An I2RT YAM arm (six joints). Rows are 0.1 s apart.
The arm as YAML. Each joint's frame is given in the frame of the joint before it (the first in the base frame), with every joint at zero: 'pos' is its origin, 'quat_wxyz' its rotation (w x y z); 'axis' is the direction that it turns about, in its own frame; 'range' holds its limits. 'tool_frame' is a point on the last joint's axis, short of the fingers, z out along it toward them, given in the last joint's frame.
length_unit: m
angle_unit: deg
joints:
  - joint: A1
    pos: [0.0, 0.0, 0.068]
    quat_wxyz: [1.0, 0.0, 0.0, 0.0]
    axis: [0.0, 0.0, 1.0]
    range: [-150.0, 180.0]
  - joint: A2
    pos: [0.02, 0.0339, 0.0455]
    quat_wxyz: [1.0, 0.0, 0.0, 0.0]
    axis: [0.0, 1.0, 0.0]
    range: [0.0, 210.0]
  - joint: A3
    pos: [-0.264, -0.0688, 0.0]
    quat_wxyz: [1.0, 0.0, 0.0, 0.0]
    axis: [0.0, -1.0, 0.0]
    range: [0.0, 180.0]
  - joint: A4
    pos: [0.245, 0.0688, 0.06]
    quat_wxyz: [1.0, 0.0, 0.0, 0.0]
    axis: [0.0, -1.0, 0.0]
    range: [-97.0, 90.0]
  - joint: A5
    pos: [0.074, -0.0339, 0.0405]
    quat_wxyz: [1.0, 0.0, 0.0, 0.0]
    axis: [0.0, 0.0, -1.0]
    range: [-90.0, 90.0]
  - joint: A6
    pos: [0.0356, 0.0, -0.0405]
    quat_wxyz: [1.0, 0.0, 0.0, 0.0]
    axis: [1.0, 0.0, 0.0]
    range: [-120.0, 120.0]
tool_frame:
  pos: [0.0, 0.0, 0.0]
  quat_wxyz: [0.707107, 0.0, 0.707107, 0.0]
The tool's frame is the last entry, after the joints.
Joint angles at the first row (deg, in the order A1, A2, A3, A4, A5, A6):
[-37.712, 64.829, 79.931, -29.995, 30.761, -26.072]
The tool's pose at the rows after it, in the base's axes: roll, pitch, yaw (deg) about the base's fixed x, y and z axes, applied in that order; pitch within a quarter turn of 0, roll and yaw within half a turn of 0; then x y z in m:
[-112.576 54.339 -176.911 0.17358 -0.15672 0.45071]
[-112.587 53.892 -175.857 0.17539 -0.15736 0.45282]
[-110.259 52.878 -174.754 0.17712 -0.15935 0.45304]
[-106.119 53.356 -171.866 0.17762 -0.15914 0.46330]
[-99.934 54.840 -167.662 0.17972 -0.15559 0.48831]
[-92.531 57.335 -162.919 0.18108 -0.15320 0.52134]
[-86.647 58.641 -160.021 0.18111 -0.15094 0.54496]
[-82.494 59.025 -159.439 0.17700 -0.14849 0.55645]
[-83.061 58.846 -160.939 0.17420 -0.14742 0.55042]
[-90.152 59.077 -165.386 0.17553 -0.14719 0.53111]
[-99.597 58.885 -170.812 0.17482 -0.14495 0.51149]
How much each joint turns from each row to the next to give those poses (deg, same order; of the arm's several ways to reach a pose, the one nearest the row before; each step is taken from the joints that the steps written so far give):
[-0.049, 0.978, 1.409, -0.460, -1.128, 0.051]
[0.024, 0.536, 0.860, -0.356, -0.929, -0.628]
[0.032, 0.293, -0.279, 1.576, 1.199, -1.669]
[0.238, 0.438, 1.581, 1.677, 0.960, -1.469]
[1.279, 1.754, 5.537, 0.534, 2.277, -1.229]
[0.962, 3.130, 8.480, -0.216, 2.410, -0.647]
[0.805, 2.542, 6.555, -0.107, 2.893, -1.037]
[0.305, 0.524, 2.351, 1.108, 3.209, -1.494]
[-0.063, -1.404, -2.595, 0.901, 0.951, -0.075]
[0.066, -1.735, -4.285, -2.425, -1.460, 3.414]
[0.028, -1.723, -3.524, -4.400, -2.822, 4.015]

